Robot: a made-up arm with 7 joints. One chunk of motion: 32 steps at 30 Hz.
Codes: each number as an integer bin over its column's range. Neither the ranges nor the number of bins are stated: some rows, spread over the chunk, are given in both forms.
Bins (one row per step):
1: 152 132 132 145 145 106
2: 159 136 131 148 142 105
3: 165 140 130 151 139 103
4: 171 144 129 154 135 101
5: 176 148 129 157 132 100
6: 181 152 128 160 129 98
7: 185 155 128 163 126 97
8: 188 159 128 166 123 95
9: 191 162 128 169 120 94
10: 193 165 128 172 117 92
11: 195 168 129 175 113 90
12: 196 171 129 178 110 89
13: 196 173 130 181 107 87
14: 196 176 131 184 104 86
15: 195 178 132 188 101 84
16: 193 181 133 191 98 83
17: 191 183 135 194 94 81
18: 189 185 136 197 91 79
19: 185 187 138 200 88 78
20: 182 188 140 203 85 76
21: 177 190 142 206 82 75
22: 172 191 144 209 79 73
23: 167 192 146 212 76 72
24: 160 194 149 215 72 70
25: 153 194 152 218 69 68
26: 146 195 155 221 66 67
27: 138 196 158 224 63 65
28: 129 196 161 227 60 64
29: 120 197 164 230 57 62
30: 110 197 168 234 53 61
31: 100 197 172 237 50 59
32: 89 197 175 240 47 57
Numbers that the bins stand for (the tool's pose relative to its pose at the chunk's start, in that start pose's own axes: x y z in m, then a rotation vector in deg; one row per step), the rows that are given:
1: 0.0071 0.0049 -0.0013 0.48 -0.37 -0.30
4: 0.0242 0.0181 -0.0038 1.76 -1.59 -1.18
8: 0.0396 0.0346 -0.0046 3.45 -3.05 -2.25
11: 0.0459 0.0445 -0.0038 4.73 -4.27 -3.13
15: 0.0459 0.0555 -0.0013 6.57 -5.73 -4.19
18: 0.0405 0.0631 0.0020 7.84 -6.95 -5.07
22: 0.0251 0.0697 0.0086 9.54 -8.41 -6.13
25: 0.0080 0.0730 0.0152 10.81 -9.63 -7.02
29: -0.0218 0.0763 0.0251 12.51 -11.09 -8.08
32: -0.0497 0.0763 0.0341 13.93 -12.31 -8.96
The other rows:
2: 0.0134 0.0093 -0.0021 0.91 -0.73 -0.48
3: 0.0188 0.0137 -0.0029 1.33 -1.10 -0.83
5: 0.0287 0.0225 -0.0038 2.18 -1.95 -1.36
6: 0.0333 0.0269 -0.0046 2.60 -2.32 -1.72
7: 0.0369 0.0302 -0.0046 3.03 -2.68 -1.89
9: 0.0423 0.0379 -0.0046 3.88 -3.41 -2.42
10: 0.0441 0.0412 -0.0046 4.30 -3.78 -2.78
12: 0.0468 0.0478 -0.0038 5.15 -4.63 -3.31
13: 0.0468 0.0500 -0.0029 5.58 -5.00 -3.66
14: 0.0468 0.0533 -0.0021 6.00 -5.36 -3.84
16: 0.0441 0.0587 -0.0005 6.99 -6.10 -4.37
17: 0.0423 0.0609 0.0012 7.42 -6.58 -4.72
19: 0.0369 0.0653 0.0036 8.27 -7.31 -5.25
20: 0.0342 0.0664 0.0053 8.69 -7.68 -5.60
21: 0.0296 0.0686 0.0069 9.12 -8.05 -5.78
23: 0.0206 0.0708 0.0102 9.96 -8.78 -6.31
24: 0.0143 0.0730 0.0127 10.39 -9.26 -6.67
26: 0.0017 0.0741 0.0176 11.24 -10.00 -7.20
27: -0.0055 0.0752 0.0201 11.66 -10.36 -7.55
28: -0.0136 0.0752 0.0226 12.09 -10.73 -7.73
30: -0.0308 0.0763 0.0284 13.08 -11.58 -8.26
31: -0.0398 0.0763 0.0316 13.50 -11.95 -8.61

